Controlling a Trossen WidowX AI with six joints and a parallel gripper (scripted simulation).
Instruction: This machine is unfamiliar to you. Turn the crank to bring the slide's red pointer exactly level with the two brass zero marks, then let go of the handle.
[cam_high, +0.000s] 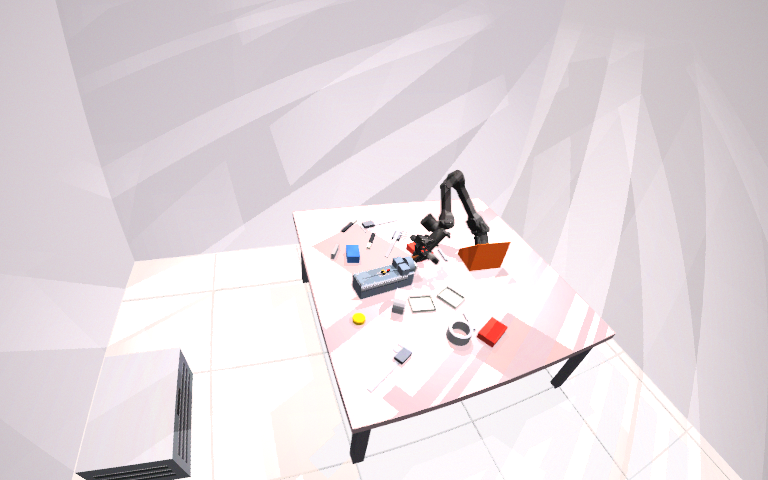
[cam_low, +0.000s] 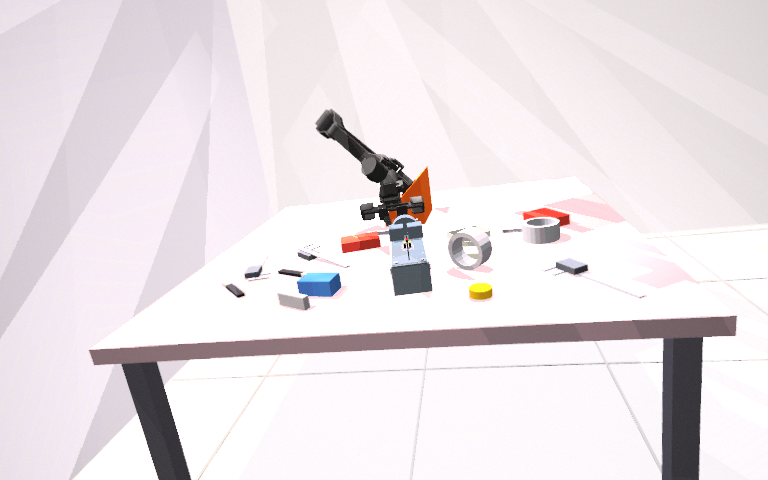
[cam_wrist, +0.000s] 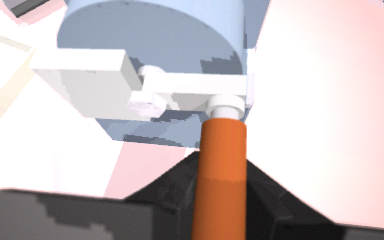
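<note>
Right now the red pointer is 13 cm ahead of my gripper tip, 5 cm to the left of it and 1 cm above it. From my gripper tip the other things lie so: orange handle: 3 cm above, 2 cm behind; yellow disc: 31 cm ahead, 23 cm to the left, 6 cm below; blue block: 23 cm ahead, 17 cm to the right, 5 cm below.
</note>
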